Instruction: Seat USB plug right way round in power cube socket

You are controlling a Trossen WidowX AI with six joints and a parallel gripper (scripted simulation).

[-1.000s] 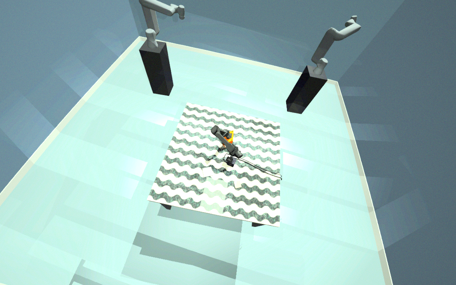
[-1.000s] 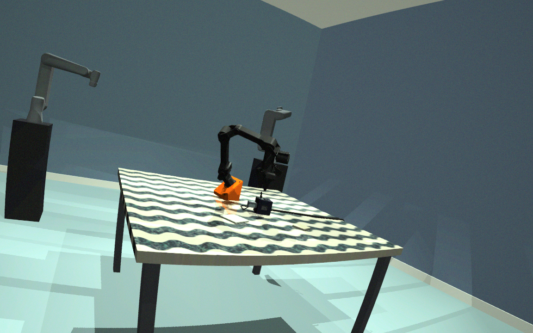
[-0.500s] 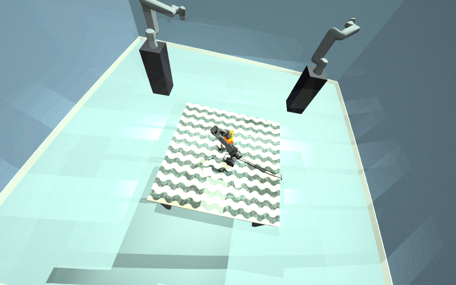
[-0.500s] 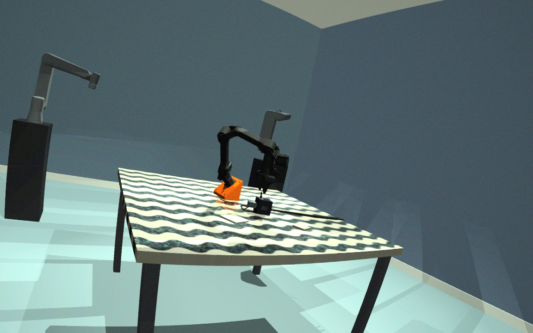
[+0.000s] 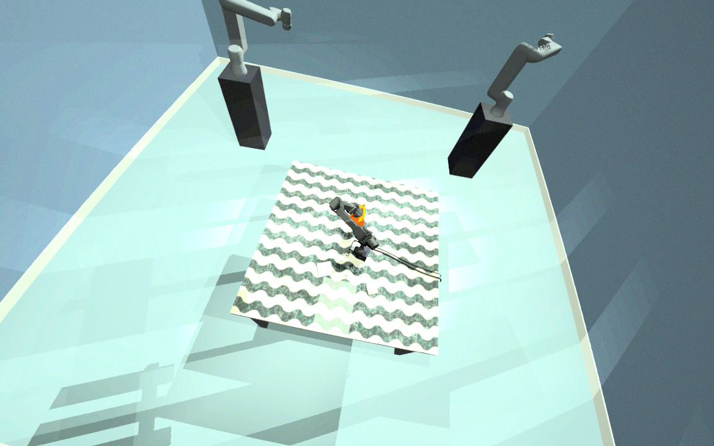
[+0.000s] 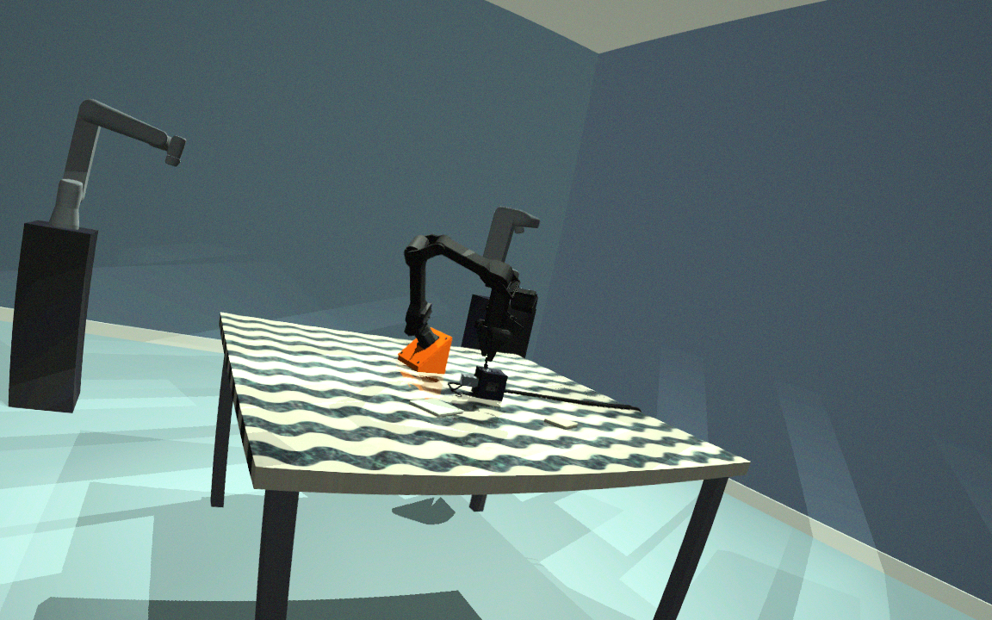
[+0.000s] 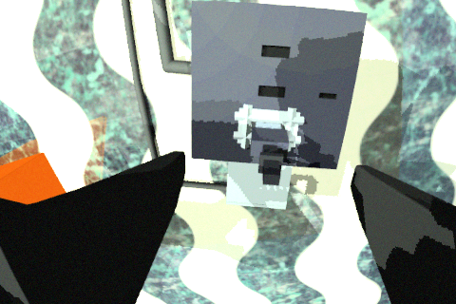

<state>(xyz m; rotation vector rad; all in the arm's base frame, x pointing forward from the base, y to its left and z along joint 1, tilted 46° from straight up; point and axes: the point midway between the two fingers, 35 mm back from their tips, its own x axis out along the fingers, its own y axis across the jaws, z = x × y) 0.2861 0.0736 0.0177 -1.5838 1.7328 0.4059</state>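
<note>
The dark USB plug is 2 cm below my gripper tip.
</note>
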